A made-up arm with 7 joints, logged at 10 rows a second.
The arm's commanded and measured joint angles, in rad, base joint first. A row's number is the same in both.
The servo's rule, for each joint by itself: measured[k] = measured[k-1] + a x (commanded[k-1-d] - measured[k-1]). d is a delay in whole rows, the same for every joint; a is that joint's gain. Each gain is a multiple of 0.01, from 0.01 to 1. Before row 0 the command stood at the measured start. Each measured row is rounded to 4 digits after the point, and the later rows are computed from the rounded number. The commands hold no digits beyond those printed.
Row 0, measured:
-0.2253 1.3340 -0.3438 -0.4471 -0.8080 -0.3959 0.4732
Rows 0 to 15, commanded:
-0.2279 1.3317 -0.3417 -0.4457 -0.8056 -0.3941 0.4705
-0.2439 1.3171 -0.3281 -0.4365 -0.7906 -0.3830 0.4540
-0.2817 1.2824 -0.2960 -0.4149 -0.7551 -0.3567 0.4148
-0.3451 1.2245 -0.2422 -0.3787 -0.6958 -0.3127 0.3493
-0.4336 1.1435 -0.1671 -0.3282 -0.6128 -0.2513 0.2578
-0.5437 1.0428 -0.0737 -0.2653 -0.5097 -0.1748 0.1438
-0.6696 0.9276 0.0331 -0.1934 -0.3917 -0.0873 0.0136
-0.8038 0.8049 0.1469 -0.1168 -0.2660 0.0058 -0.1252
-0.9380 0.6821 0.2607 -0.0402 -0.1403 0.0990 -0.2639
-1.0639 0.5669 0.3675 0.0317 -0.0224 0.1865 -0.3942
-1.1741 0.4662 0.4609 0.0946 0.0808 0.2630 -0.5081
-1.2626 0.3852 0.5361 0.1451 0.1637 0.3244 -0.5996
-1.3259 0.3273 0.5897 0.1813 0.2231 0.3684 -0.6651
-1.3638 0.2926 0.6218 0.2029 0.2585 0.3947 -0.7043
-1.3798 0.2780 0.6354 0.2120 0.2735 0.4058 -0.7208
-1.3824 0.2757 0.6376 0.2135 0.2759 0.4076 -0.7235
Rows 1 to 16, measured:
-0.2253 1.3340 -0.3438 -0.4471 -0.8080 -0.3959 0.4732
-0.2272 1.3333 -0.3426 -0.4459 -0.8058 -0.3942 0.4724
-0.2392 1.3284 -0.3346 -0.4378 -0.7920 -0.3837 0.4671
-0.2698 1.3146 -0.3134 -0.4181 -0.7584 -0.3583 0.4519
-0.3240 1.2876 -0.2742 -0.3842 -0.7014 -0.3154 0.4221
-0.4029 1.2444 -0.2153 -0.3360 -0.6208 -0.2551 0.3745
-0.5043 1.1839 -0.1374 -0.2752 -0.5197 -0.1796 0.3076
-0.6233 1.1070 -0.0436 -0.2049 -0.4032 -0.0928 0.2223
-0.7533 1.0164 0.0612 -0.1291 -0.2783 -0.0001 0.1215
-0.8863 0.9161 0.1709 -0.0526 -0.1527 0.0931 0.0097
-1.0142 0.8113 0.2790 0.0199 -0.0341 0.1809 -0.1074
-1.1293 0.7078 0.3790 0.0841 0.0705 0.2581 -0.2236
-1.2253 0.6110 0.4654 0.1366 0.1553 0.3204 -0.3326
-1.2977 0.5259 0.5338 0.1750 0.2170 0.3655 -0.4290
-1.3453 0.4559 0.5822 0.1990 0.2548 0.3929 -0.5088
-1.3701 0.4025 0.6115 0.2102 0.2718 0.4050 -0.5703
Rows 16 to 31, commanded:
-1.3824 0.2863 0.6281 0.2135 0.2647 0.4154 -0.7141
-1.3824 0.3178 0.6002 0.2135 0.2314 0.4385 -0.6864
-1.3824 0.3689 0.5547 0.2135 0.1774 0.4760 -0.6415
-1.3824 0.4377 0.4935 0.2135 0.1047 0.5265 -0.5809
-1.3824 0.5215 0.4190 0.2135 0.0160 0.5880 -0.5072
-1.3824 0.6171 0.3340 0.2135 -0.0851 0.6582 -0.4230
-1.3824 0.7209 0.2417 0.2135 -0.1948 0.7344 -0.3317
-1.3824 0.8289 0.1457 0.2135 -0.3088 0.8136 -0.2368
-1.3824 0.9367 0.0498 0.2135 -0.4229 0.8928 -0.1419
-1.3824 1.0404 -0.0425 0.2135 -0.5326 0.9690 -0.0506
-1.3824 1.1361 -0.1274 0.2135 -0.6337 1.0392 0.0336
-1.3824 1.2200 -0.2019 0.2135 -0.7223 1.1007 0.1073
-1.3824 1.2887 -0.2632 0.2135 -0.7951 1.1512 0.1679
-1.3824 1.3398 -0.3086 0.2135 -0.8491 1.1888 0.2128
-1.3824 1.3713 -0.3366 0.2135 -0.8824 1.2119 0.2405
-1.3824 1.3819 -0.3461 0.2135 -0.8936 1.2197 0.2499
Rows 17 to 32, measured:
-1.3790 0.3645 0.6259 0.2130 0.2755 0.4074 -0.6147
-1.3814 0.3410 0.6271 0.2134 0.2657 0.4149 -0.6435
-1.3821 0.3340 0.6123 0.2135 0.2345 0.4371 -0.6559
-1.3823 0.3445 0.5806 0.2135 0.1825 0.4737 -0.6517
-1.3824 0.3725 0.5327 0.2135 0.1117 0.5233 -0.6312
-1.3824 0.4172 0.4702 0.2135 0.0246 0.5841 -0.5952
-1.3824 0.4772 0.3953 0.2135 -0.0752 0.6538 -0.5453
-1.3824 0.5503 0.3108 0.2135 -0.1840 0.7296 -0.4834
-1.3824 0.6339 0.2200 0.2135 -0.2976 0.8086 -0.4119
-1.3824 0.7247 0.1264 0.2135 -0.4116 0.8877 -0.3336
-1.3824 0.8194 0.0335 0.2135 -0.5217 0.9641 -0.2515
-1.3824 0.9144 -0.0550 0.2135 -0.6236 1.0347 -0.1688
-1.3824 1.0061 -0.1358 0.2135 -0.7134 1.0967 -0.0887
-1.3824 1.0909 -0.2059 0.2135 -0.7877 1.1479 -0.0143
-1.3824 1.1656 -0.2624 0.2135 -0.8436 1.1863 0.0516
-1.3824 1.2273 -0.3032 0.2135 -0.8789 1.2104 0.1064

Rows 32 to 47, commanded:
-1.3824 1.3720 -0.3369 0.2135 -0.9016 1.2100 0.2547
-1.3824 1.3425 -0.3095 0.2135 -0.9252 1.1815 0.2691
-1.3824 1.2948 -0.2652 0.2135 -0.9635 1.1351 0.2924
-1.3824 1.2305 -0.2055 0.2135 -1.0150 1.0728 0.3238
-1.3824 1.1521 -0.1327 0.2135 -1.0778 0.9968 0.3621
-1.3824 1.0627 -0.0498 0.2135 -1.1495 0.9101 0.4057
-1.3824 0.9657 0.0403 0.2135 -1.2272 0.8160 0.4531
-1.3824 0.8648 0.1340 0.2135 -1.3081 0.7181 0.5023
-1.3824 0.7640 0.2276 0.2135 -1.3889 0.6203 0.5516
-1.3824 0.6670 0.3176 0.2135 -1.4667 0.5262 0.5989
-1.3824 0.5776 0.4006 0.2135 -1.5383 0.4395 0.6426
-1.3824 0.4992 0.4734 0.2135 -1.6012 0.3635 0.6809
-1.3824 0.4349 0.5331 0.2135 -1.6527 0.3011 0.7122
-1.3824 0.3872 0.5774 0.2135 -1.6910 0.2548 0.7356
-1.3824 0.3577 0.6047 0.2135 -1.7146 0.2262 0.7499
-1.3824 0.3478 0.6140 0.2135 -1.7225 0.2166 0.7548
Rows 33 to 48, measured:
-1.3824 1.2737 -0.3268 0.2135 -0.8923 1.2191 0.1480
-1.3824 1.3032 -0.3324 0.2135 -0.9008 1.2105 0.1789
-1.3824 1.3150 -0.3198 0.2135 -0.9230 1.1832 0.2051
-1.3824 1.3089 -0.2898 0.2135 -0.9599 1.1380 0.2304
-1.3824 1.2854 -0.2434 0.2135 -1.0100 1.0767 0.2575
-1.3824 1.2454 -0.1825 0.2135 -1.0717 1.0016 0.2878
-1.3824 1.1906 -0.1095 0.2135 -1.1425 0.9156 0.3220
-1.3824 1.1231 -0.0271 0.2135 -1.2196 0.8220 0.3600
-1.3824 1.0456 0.0615 0.2135 -1.3001 0.7243 0.4013
-1.3824 0.9611 0.1529 0.2135 -1.3809 0.6265 0.4449
-1.3824 0.8729 0.2435 0.2135 -1.4590 0.5322 0.4896
-1.3824 0.7843 0.3299 0.2135 -1.5312 0.4451 0.5340
-1.3824 0.6988 0.4088 0.2135 -1.5949 0.3684 0.5766
-1.3824 0.6196 0.4772 0.2135 -1.6475 0.3051 0.6159
-1.3824 0.5499 0.5323 0.2135 -1.6871 0.2578 0.6506
-1.3824 0.4922 0.5721 0.2135 -1.7121 0.2281 0.6794

